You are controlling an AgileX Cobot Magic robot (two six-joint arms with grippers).
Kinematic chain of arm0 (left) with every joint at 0, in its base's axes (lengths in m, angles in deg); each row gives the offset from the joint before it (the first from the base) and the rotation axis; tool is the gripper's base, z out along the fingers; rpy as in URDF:
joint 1: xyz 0 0 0.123 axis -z
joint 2: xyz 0 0 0 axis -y
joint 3: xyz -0.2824 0 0.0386 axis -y
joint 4: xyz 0.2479 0 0.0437 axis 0.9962 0 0.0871
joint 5: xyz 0 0 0 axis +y
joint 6: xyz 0.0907 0 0.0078 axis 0.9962 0 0.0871
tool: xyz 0 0 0 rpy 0 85 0
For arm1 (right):
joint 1: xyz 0 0 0.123 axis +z
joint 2: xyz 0 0 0 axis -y
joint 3: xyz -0.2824 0 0.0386 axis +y
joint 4: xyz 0.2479 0 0.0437 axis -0.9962 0 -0.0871
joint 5: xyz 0 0 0 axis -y
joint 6: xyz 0.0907 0 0.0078 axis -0.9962 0 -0.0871
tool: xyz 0 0 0 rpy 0 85 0
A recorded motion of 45 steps. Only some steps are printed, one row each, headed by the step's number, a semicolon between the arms.
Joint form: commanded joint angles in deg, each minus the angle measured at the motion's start. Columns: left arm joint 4, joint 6, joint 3, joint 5, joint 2, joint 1; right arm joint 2, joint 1, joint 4, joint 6, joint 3, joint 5.
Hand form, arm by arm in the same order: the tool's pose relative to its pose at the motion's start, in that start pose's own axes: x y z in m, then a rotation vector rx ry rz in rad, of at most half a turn. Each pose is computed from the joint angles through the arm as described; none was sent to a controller.
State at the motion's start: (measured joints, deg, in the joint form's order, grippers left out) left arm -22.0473 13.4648 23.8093 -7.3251 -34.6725 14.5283; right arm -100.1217 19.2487 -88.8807 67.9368 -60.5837 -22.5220
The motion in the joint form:
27: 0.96 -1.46 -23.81 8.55 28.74 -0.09; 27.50 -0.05 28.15 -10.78 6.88 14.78
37: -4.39 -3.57 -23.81 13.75 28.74 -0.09; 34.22 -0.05 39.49 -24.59 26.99 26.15
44: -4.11 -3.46 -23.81 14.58 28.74 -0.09; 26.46 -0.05 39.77 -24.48 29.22 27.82
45: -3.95 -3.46 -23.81 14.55 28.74 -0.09; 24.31 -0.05 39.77 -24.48 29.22 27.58
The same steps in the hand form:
27: 0.1059 0.0140 -0.0691 0.0454 0.0601 -0.0105; -0.0303 0.0442 -0.1373 0.2076 -0.3458 -0.3774
37: 0.1137 0.0113 -0.0700 0.0652 0.1507 -0.1392; 0.0499 -0.0014 -0.1428 0.3895 -0.2729 -0.2845
44: 0.1149 0.0110 -0.0703 0.0686 0.1647 -0.1321; 0.0719 -0.0253 -0.1129 0.4480 -0.1262 -0.2654
45: 0.1149 0.0110 -0.0703 0.0684 0.1642 -0.1293; 0.0763 -0.0301 -0.1052 0.4540 -0.0863 -0.2587

